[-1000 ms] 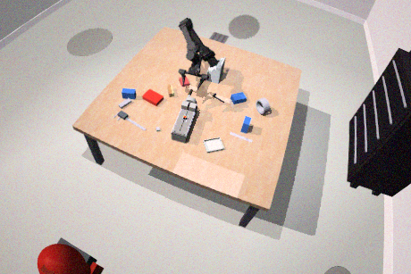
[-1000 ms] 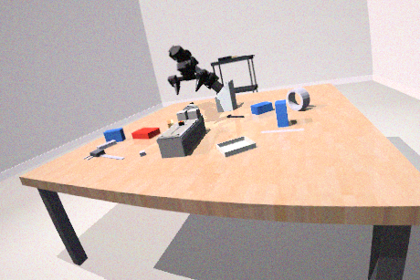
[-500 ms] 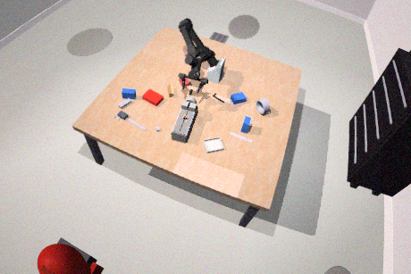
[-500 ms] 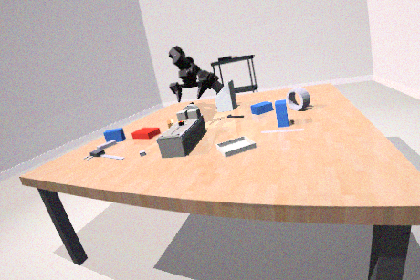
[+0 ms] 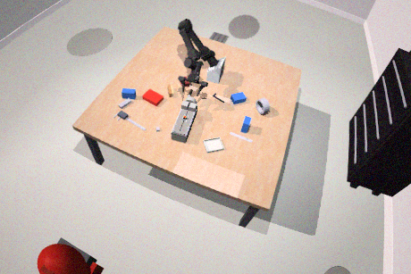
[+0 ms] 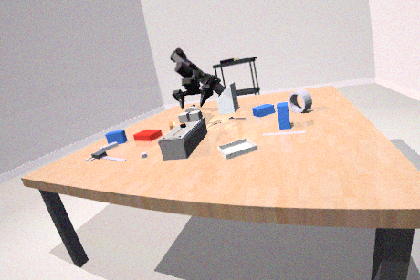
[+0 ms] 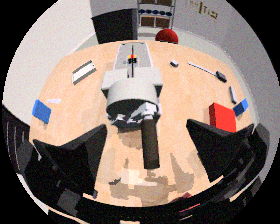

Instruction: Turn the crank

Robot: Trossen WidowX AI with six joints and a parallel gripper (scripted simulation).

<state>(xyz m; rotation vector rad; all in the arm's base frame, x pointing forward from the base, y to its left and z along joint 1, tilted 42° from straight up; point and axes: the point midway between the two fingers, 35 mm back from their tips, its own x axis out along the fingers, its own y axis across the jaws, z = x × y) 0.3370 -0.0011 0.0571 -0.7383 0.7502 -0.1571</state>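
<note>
The dark crank handle lies 2 cm behind my gripper tip. Round my gripper tip: red block (4 cm ahead, 25 cm to the right, 10 cm below); then white tray (22 cm ahead, 25 cm to the left, 11 cm below); then red pointer (16 cm ahead, 4 cm to the left, 3 cm below).
</note>
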